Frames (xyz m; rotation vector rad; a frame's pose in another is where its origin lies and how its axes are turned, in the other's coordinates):
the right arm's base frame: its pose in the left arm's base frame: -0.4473 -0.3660 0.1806 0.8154 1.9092 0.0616
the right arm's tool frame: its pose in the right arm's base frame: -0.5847 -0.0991 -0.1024 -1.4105 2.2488 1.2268
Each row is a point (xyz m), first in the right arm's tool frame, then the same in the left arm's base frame.
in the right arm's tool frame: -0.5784 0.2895 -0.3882
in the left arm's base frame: 0.1962 -0.7672 0.2357
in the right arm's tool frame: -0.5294 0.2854 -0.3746
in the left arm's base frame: 0.1597 -0.7867 0.2655
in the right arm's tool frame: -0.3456 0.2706 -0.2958
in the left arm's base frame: 0.0211 -0.8428 0.3992
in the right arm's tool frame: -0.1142 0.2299 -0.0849
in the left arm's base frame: -0.1785 -0.8326 0.6435
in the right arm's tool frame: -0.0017 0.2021 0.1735
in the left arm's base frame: -0.2937 -0.7257 0.8791
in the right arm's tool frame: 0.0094 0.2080 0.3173
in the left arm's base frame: -0.3079 -0.6448 0.9978
